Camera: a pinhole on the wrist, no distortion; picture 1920 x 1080 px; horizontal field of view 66.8 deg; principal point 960.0 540.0 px. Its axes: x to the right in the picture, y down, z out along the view. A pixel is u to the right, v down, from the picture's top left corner.
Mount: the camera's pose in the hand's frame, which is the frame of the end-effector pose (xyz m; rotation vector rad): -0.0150 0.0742 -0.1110 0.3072 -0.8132 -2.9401
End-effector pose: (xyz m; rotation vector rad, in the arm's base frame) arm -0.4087 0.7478 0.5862 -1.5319 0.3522 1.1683
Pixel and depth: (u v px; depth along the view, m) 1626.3 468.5 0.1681
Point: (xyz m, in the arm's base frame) -0.5895 0.6617 0.5998
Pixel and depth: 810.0 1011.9 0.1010
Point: -0.4901 0.6994 0.5496
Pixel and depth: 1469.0 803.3 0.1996
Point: -0.5971 0.7133 0.6169
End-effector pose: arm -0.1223 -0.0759 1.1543 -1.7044 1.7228 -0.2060
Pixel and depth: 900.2 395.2 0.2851
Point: -0.2620 0.0546 0.9546
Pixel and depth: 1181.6 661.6 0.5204
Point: -0.1892 0.2645 0.8151
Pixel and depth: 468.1 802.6 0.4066
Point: -0.1434 0.0232 0.7939
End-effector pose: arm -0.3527 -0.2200 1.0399 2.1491 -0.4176 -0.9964
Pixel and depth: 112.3 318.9 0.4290
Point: -0.4575 -0.6767 1.1261
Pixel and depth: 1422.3 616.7 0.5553
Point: -0.8064 -0.4244 1.2713
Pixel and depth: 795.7 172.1 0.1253
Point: -0.3548 -0.3093 1.1838
